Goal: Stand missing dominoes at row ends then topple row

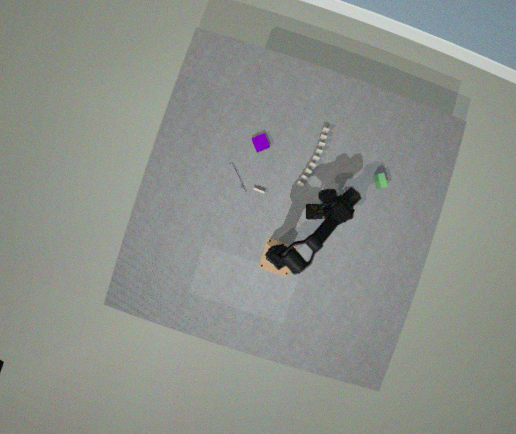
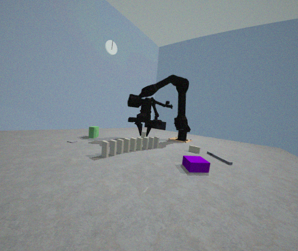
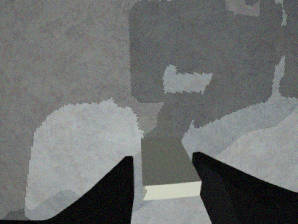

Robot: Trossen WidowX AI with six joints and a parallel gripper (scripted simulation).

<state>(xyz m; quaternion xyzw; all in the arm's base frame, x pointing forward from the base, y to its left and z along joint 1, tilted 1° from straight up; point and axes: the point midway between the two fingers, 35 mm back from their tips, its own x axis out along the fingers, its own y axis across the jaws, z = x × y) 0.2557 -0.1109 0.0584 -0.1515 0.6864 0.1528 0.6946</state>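
The thin rod lies 390 mm to the left of my gripper tip, 20 mm below it and 20 mm behind it. Round my gripper tip: flat grey piece (350 mm ahead, 90 mm to the right, 20 mm below).
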